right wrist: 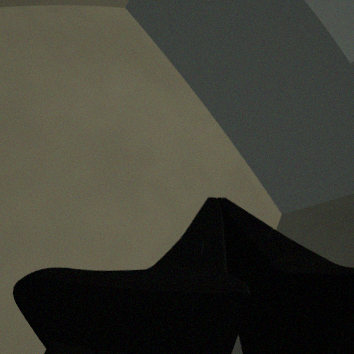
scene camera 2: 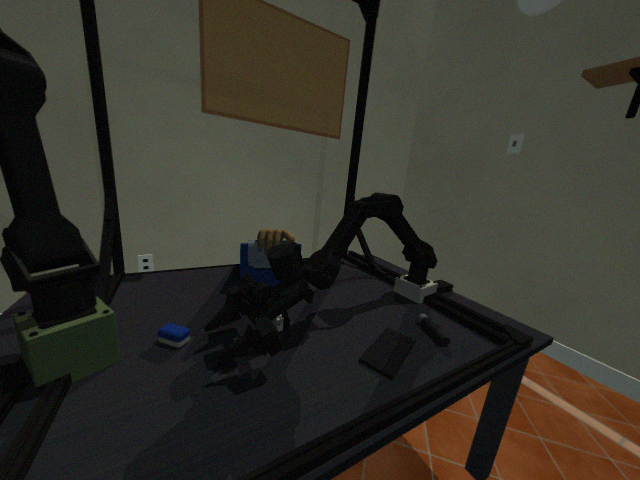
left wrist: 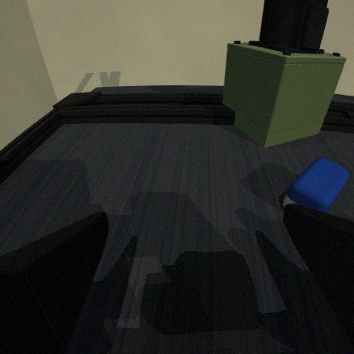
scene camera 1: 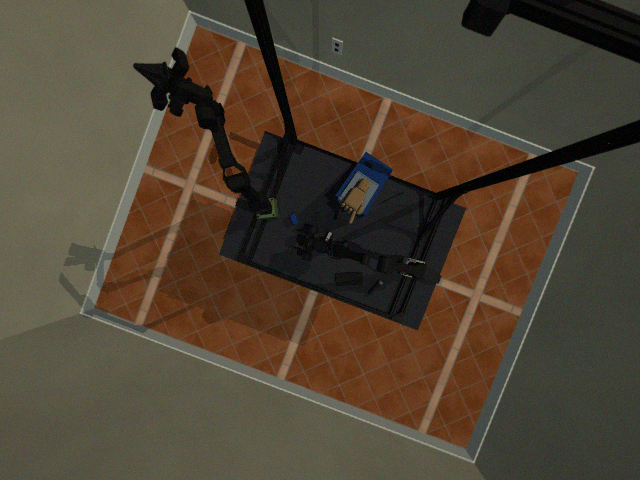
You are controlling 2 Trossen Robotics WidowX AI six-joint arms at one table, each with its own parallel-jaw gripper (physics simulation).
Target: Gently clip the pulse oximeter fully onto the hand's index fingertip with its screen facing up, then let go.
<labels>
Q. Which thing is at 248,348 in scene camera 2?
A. The left gripper.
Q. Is the right gripper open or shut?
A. Shut.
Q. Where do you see a hand support base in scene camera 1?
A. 379,173
</labels>
